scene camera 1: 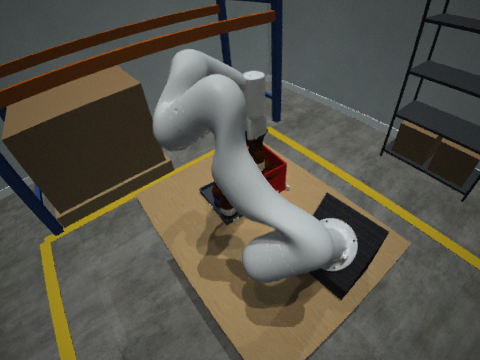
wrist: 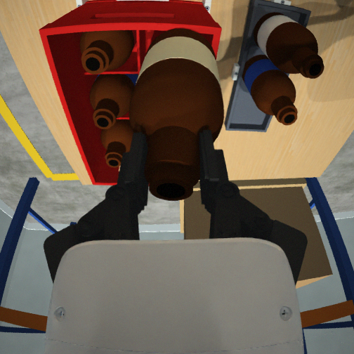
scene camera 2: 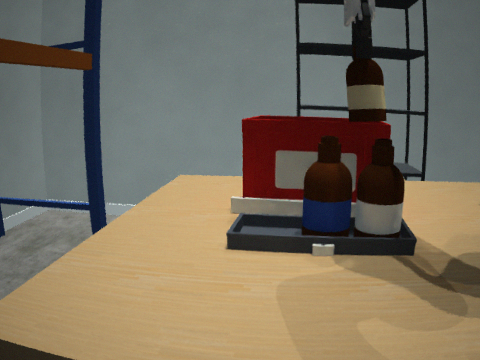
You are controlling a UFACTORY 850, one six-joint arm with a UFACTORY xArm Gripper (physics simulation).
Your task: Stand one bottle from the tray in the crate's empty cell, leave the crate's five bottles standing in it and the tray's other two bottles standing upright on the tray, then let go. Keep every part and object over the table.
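My gripper is shut on the neck of a brown bottle with a cream label. The bottle hangs upright, its base about level with the rim of the red crate, near the crate's right end in scene camera 2. Three brown bottles stand in one crate row; the held bottle hides much of the other row. A blue-label bottle and a white-label bottle stand upright on the dark tray.
The crate and tray stand on the wooden table. A white strip lies between crate and tray. The arm's base is on a black plate. A large cardboard box and a shelf unit stand beyond the table.
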